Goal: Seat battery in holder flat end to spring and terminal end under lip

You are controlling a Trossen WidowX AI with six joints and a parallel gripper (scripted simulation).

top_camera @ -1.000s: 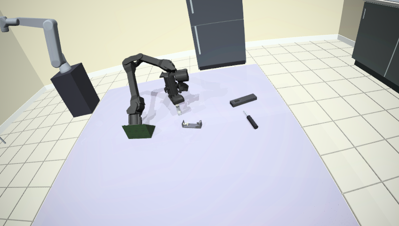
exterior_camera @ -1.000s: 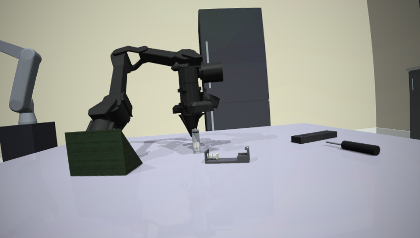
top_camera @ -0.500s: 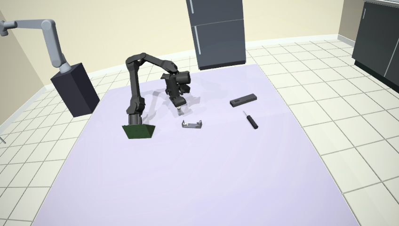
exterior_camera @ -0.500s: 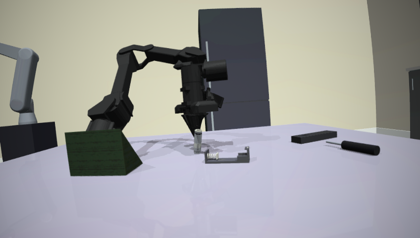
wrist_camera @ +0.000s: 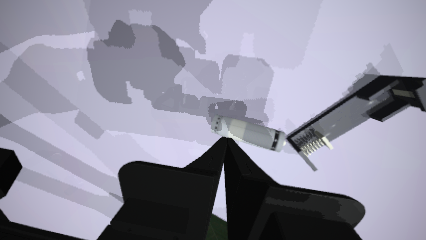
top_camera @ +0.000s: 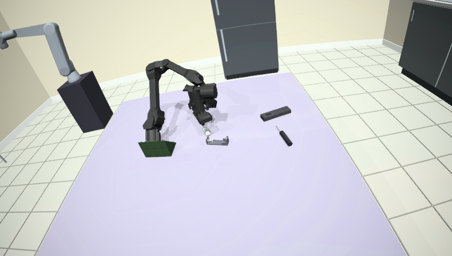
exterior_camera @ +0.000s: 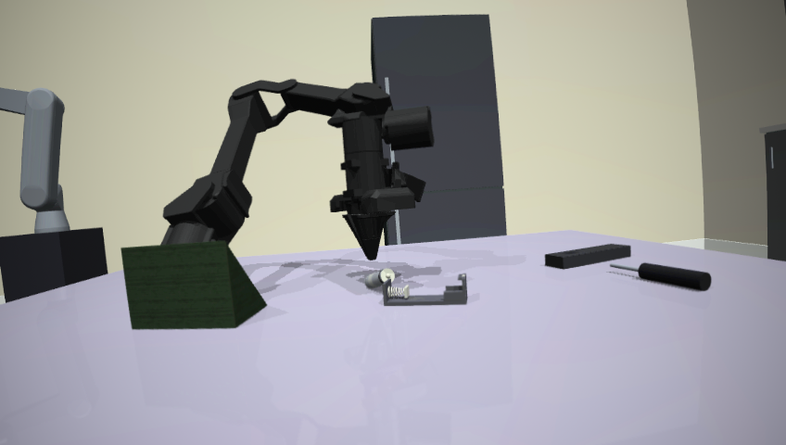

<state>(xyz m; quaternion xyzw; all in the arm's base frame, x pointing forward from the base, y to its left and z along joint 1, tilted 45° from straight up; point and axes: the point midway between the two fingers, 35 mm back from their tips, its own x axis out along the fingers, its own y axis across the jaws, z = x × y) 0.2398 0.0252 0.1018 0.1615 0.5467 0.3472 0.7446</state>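
Now: the battery 2 cm below my gripper tip and 1 cm to the right of it. From my gripper tip the other things lie so: black screwdriver (36 cm ahead, 13 cm to the right, 3 cm below); flat black bar (38 cm ahead, 3 cm to the left, 3 cm below).
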